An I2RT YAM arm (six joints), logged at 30 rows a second.
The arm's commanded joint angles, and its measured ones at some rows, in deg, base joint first. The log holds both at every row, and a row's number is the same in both.
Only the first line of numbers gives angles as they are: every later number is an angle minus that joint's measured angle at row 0.
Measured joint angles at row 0:
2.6, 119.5, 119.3, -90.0, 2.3, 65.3
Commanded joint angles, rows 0 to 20:
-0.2, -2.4, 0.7, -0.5, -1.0, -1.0
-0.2, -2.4, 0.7, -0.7, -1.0, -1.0
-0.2, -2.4, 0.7, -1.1, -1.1, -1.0
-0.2, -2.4, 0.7, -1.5, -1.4, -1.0
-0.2, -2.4, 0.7, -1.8, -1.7, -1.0
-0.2, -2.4, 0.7, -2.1, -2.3, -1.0
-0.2, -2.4, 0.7, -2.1, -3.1, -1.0
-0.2, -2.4, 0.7, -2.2, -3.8, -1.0
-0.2, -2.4, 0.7, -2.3, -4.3, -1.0
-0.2, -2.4, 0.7, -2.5, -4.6, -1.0
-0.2, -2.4, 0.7, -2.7, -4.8, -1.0
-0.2, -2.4, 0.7, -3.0, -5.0, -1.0
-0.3, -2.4, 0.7, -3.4, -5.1, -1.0
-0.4, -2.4, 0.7, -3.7, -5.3, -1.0
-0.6, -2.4, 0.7, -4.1, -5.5, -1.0
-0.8, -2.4, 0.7, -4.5, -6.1, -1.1
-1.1, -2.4, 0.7, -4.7, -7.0, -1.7
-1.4, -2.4, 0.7, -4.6, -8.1, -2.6
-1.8, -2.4, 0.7, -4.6, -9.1, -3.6
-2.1, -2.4, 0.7, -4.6, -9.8, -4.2
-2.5, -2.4, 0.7, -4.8, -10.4, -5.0
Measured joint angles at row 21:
-0.9, 0.0, 0.0, -4.5, -7.5, -2.3
